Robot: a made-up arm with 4 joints. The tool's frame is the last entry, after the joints. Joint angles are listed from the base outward. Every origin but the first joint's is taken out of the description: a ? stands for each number. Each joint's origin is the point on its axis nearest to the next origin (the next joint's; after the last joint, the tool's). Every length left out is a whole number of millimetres.
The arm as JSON. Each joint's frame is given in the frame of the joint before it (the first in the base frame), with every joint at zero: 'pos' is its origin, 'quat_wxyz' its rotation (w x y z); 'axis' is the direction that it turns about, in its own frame. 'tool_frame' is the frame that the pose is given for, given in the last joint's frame.
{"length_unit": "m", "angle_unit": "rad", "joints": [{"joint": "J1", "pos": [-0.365, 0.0, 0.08], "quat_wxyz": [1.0, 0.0, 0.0, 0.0], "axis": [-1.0, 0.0, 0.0]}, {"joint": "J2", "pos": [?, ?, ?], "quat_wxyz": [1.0, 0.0, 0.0, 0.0], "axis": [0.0, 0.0, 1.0]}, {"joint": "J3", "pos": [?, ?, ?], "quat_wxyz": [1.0, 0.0, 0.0, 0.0], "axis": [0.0, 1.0, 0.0]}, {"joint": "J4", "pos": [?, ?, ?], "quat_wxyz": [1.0, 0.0, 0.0, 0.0], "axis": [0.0, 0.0, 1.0]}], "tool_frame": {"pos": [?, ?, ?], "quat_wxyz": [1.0, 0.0, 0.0, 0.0]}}
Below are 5 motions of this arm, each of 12 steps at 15 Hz.
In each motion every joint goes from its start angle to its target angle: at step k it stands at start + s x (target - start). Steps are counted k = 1, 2, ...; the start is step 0. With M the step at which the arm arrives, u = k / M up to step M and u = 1 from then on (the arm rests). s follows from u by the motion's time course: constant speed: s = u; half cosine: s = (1 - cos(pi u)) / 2; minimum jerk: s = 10 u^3 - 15 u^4 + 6 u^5.
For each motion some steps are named. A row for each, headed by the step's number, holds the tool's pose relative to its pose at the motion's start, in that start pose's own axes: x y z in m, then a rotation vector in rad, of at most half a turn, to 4 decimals.
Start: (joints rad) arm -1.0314 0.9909 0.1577 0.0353
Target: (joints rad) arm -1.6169 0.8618 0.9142 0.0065
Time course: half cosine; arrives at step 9
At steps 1, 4, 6, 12:
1: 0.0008 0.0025 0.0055 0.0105 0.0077 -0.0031
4: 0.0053 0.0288 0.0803 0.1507 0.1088 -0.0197
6: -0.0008 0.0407 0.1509 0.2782 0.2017 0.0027
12: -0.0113 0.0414 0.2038 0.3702 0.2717 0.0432

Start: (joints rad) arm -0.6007 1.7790 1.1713 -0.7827
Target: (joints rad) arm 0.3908 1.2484 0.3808 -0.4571
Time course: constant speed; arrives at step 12
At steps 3, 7, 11, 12:
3: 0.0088 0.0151 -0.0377 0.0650 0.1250 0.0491
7: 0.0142 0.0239 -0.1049 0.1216 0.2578 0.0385
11: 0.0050 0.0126 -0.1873 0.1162 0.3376 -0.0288
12: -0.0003 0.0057 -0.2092 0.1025 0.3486 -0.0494

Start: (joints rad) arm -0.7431 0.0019 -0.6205 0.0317
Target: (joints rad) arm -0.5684 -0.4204 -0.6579 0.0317
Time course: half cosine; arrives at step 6
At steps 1, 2, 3, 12:
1: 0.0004 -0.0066 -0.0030 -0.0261 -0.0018 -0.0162
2: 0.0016 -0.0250 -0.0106 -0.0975 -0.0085 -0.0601
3: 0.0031 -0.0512 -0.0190 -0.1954 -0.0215 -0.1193
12: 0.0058 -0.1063 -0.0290 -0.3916 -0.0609 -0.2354

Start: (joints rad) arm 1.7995 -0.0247 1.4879 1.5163
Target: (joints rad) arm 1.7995 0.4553 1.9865 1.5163
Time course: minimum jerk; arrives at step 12
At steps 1, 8, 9, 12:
1: 0.0000 0.0003 0.0005 0.0024 0.0026 0.0002
8: 0.0123 0.0405 0.0815 0.3680 0.3999 -0.0435
9: 0.0173 0.0454 0.0929 0.4160 0.4529 -0.0608
12: 0.0231 0.0500 0.1037 0.4621 0.5042 -0.0803

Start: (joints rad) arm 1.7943 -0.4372 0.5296 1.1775
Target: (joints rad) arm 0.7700 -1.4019 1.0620 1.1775
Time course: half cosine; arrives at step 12
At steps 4, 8, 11, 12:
4: 0.0241 0.0799 0.0020 0.3683 -0.1889 -0.0764
8: 0.0433 0.2191 0.0857 1.2036 -0.4621 -0.1515
11: 0.0312 0.2573 0.1501 1.6217 -0.5358 -0.1608
12: 0.0297 0.2592 0.1550 1.6527 -0.5397 -0.1611

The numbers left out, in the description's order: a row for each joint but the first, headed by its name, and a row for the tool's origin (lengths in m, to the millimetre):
J2: 0.0 0.112 -0.146
J3: 0.115 -0.009 0.0
J4: 0.05 0.0 -0.124
tool: -0.151 0.082 0.0

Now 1 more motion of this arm.
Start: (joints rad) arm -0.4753 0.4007 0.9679 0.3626
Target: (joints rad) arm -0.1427 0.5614 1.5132 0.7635
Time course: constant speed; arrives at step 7
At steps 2, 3, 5, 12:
2: -0.0244 -0.0229 0.0134 0.0034 0.2118 0.0621
3: -0.0343 -0.0333 0.0229 0.0176 0.3171 0.0879
5: -0.0487 -0.0522 0.0456 0.0713 0.5236 0.1279
12: -0.0556 -0.0690 0.0708 0.1579 0.7201 0.1505

